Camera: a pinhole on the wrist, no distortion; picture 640 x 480 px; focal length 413.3 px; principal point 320.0 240.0 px. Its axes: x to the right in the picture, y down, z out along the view. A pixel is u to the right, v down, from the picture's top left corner.
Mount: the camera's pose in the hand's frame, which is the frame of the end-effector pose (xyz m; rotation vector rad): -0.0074 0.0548 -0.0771 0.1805 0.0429 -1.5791
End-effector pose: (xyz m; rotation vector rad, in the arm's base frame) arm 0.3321 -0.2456 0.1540 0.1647 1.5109 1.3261
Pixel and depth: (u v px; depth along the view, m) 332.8 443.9 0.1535
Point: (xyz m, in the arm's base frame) 0.3557 -0.1478 0.1574
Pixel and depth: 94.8 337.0 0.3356
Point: 0.4352 0.0339 0.3278
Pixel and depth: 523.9 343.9 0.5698
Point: 0.7958 -0.0139 -0.0489
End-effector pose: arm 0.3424 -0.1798 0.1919 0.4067 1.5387 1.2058
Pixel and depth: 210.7 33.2 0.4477
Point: 0.7176 -0.1685 0.4663
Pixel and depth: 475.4 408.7 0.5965
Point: 0.8000 0.0874 -0.0683
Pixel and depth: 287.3 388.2 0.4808
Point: 0.6573 0.1208 0.1882
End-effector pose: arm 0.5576 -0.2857 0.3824 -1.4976 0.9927 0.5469
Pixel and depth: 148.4 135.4 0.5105
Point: 0.3915 0.2027 0.3326
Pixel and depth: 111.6 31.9 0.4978
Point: 0.2899 0.2210 0.4085
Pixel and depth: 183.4 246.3 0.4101
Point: 0.5000 0.0656 0.2717
